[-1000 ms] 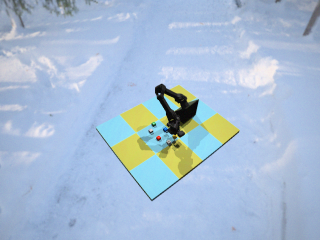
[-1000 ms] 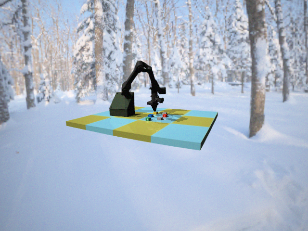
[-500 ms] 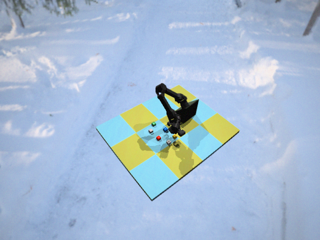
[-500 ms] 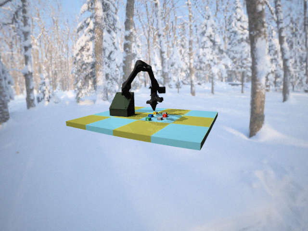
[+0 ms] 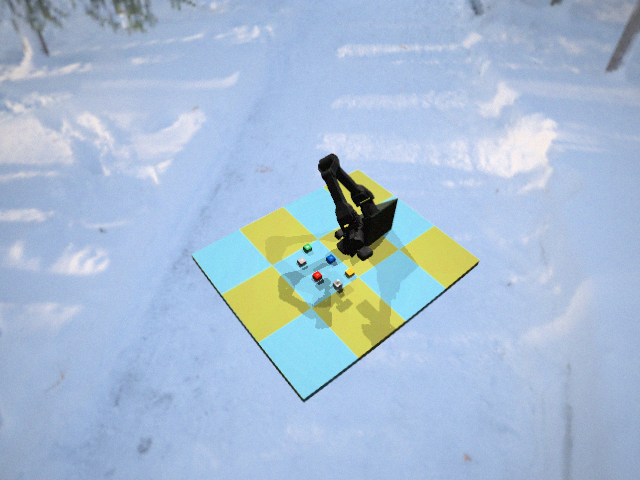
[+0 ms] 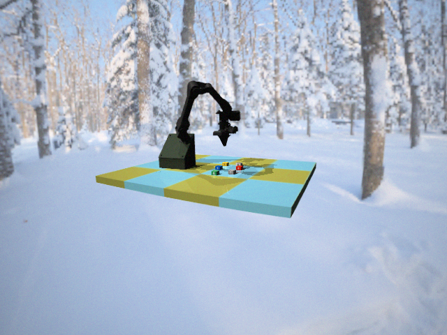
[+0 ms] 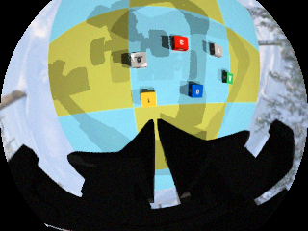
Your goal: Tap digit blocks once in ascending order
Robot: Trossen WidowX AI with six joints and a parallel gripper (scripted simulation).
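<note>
The red block lies 140 mm ahead of my gripper tip, 60 mm to the right of it and 110 mm below it. From my gripper tip the other things lie so: yellow block: 110 mm below; then white block: 90 mm ahead, 30 mm to the left, 110 mm below; then blue block: 30 mm ahead, 110 mm to the right, 110 mm below.
</note>
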